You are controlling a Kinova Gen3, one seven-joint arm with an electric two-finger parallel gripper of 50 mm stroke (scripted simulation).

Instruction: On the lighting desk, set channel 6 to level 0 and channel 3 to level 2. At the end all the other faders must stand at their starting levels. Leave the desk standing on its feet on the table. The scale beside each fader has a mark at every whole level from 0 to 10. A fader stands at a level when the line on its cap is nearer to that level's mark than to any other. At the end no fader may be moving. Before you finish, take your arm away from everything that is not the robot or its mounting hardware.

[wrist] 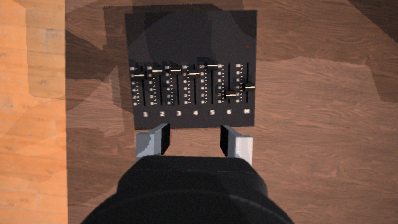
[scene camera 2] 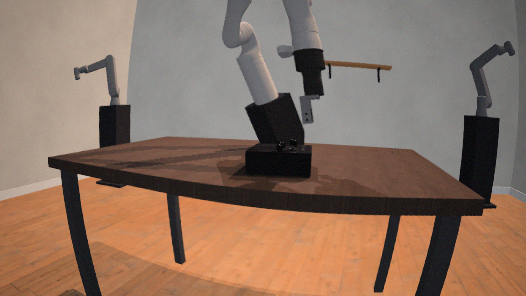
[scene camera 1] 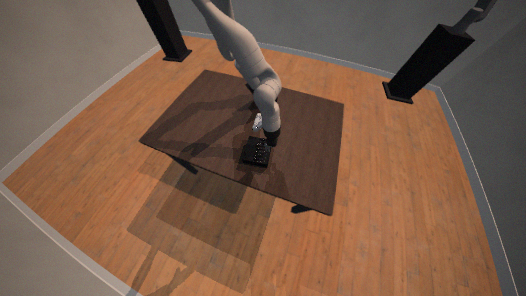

Labels:
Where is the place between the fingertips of my gripper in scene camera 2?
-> At 308,123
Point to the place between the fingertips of my gripper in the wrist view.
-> At 195,135

